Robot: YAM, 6 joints.
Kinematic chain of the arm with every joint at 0, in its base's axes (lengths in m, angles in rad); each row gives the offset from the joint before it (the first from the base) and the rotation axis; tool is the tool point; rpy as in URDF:
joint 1: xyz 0 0 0.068 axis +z
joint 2: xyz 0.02 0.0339 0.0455 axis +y
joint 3: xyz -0.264 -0.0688 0 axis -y
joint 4: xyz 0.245 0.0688 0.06 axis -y
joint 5: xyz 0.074 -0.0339 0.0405 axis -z
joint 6: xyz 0.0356 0 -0.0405 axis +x
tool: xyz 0 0 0 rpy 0 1.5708 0
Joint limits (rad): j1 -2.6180..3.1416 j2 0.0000..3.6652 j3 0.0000..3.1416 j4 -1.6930..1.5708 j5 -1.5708..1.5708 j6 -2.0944..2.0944
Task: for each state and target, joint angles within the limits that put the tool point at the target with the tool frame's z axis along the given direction. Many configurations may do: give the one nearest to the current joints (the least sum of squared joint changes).
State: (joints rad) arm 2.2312 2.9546 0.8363 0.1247 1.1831 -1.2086
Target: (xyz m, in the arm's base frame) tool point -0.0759 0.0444 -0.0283 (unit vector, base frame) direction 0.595 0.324 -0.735
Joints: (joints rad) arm 2.8152 2.3254 0.2779 -0.0823 0.5211 -1.2086
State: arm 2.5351 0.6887 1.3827 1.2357 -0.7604 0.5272
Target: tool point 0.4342 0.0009 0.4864 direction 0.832 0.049 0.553
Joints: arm 3.1395 0.3363 2.1348 0.7565 0.0507 0.5272
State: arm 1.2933 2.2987 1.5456 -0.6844 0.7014 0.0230
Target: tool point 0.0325 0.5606 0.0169 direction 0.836 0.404 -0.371
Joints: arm 1.5658 2.8088 2.0735 -0.0024 0.9864 0.0230
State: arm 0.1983 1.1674 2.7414 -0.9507 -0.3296 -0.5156
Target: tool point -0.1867 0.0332 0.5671 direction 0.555 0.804 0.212
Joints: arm -0.0221 0.8395 2.6615 -1.4461 -0.9550 -0.5156
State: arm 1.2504 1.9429 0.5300 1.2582 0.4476 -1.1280
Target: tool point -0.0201 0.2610 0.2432 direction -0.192 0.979 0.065
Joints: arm 1.6294 1.2429 0.4733 0.8353 -0.1348 -1.1280
